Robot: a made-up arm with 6 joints.
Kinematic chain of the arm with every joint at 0, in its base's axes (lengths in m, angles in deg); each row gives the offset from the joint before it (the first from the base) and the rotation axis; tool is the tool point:
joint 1: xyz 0 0 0.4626 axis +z
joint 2: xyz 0 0 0 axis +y
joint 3: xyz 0 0 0.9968 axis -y
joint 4: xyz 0 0 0 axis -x
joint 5: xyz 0.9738 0 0 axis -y
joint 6: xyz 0 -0.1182 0 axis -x
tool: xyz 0 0 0
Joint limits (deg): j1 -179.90..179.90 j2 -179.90..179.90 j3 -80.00..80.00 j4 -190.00..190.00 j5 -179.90..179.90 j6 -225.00..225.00
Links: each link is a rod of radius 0.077 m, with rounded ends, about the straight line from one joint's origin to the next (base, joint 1, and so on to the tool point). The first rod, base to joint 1, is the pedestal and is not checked.
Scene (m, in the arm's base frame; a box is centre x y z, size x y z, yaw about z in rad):
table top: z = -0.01
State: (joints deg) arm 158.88 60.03 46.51 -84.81 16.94 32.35
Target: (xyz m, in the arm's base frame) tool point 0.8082 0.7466 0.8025
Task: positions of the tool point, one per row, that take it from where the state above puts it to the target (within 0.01 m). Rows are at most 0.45 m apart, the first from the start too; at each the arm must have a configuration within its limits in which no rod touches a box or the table.
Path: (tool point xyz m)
1: -1.3945 1.0088 0.6586
2: -1.0551 1.2708 0.6944
3: -0.6721 1.4244 0.7263
4: -0.2796 1.4649 0.7530
5: 0.0894 1.3985 0.7744
6: 0.4070 1.2408 0.7898
7: 0.6510 1.0142 0.7993
8: 0.8082 0.7467 0.8026

